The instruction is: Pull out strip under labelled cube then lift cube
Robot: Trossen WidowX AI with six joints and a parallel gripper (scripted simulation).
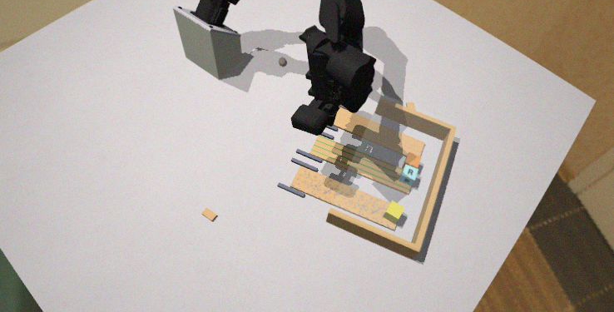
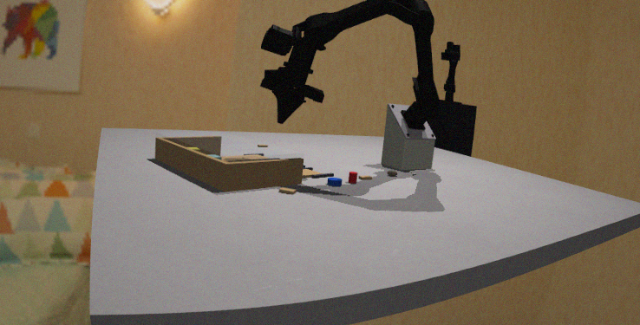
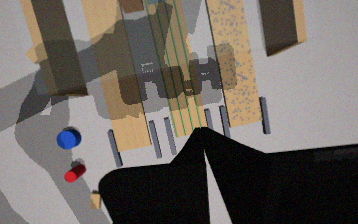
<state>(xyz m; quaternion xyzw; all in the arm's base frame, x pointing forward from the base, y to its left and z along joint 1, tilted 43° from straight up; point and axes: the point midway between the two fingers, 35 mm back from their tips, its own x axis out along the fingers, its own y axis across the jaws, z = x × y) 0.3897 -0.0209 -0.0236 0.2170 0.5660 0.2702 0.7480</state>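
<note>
My gripper tip is now 90 mm short of the green-striped strip, 20 mm to the right of it and 100 mm above it. Also, from my gripper tip: blue disc 40 mm behind, 190 mm to the left, 100 mm below; then teal cube marked r 190 mm ahead, 60 mm to the left, 80 mm below; then red cylinder 100 mm behind, 180 mm to the left, 90 mm below.
</note>
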